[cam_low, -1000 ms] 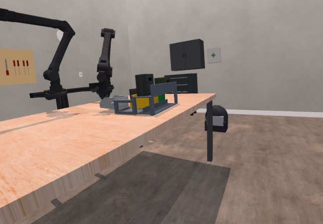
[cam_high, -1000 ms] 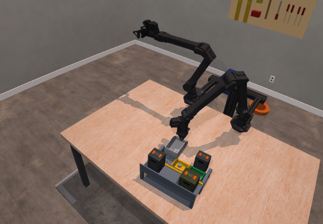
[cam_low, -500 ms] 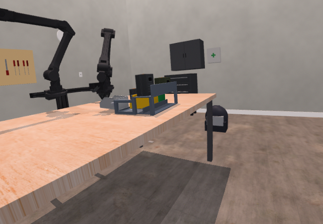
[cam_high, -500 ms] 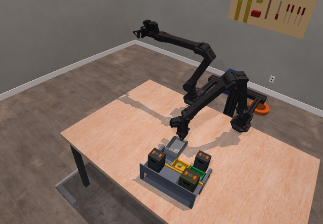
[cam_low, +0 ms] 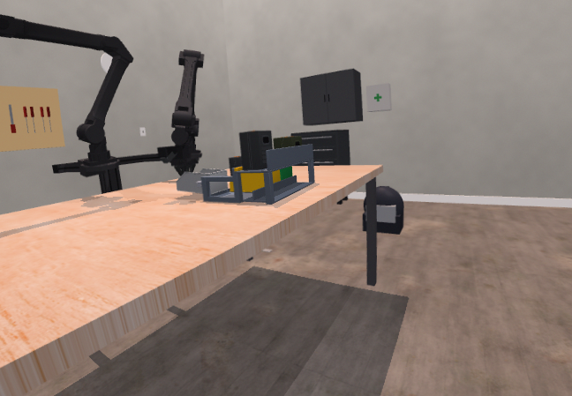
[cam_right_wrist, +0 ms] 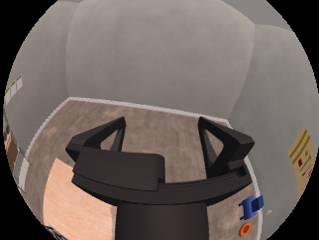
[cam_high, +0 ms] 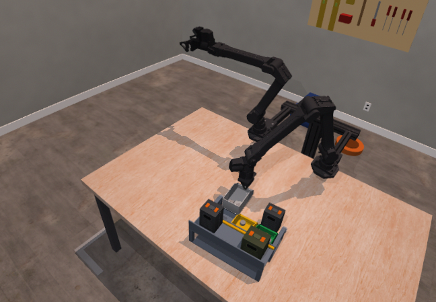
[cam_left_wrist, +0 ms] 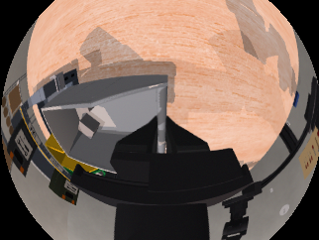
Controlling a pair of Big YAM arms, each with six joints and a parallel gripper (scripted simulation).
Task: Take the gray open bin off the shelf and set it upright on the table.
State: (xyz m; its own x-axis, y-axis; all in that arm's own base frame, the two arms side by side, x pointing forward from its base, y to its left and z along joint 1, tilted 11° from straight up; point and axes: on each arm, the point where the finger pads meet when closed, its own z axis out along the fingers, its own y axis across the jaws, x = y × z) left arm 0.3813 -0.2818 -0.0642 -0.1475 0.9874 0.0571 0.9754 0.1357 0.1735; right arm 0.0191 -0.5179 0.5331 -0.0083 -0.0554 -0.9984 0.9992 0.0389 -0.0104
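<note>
Now: left hand 8 cm short of the gray open bin and 1 cm to the right of it. From my left hand the other things lie so: yellow bin 23 cm ahead, 15 cm to the left, 1 cm below; gray shelf 25 cm ahead, 15 cm to the left, 1 cm above; green bin 21 cm ahead, 26 cm to the left, 1 cm below.
</note>
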